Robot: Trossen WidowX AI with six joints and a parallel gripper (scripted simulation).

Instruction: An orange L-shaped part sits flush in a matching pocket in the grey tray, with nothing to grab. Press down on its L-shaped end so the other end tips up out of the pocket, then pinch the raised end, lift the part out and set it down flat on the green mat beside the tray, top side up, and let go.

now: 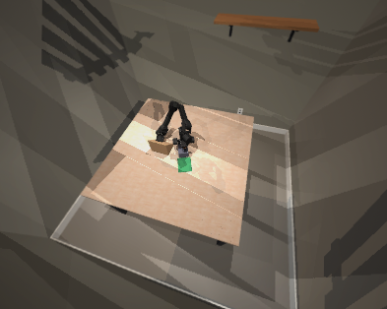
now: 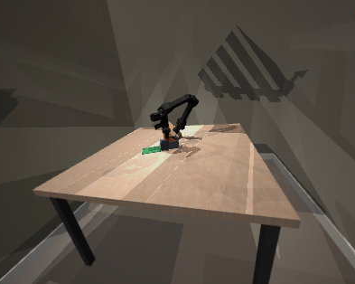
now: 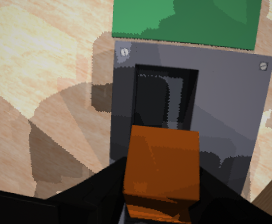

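Right now the green mat is 30 mm ahead of my gripper tip, 140 mm to the right of it and 100 mm below it. From my gripper tip the other things lie so: orange L-shaped part (30 mm behind, 30 mm to the left, 30 mm below).
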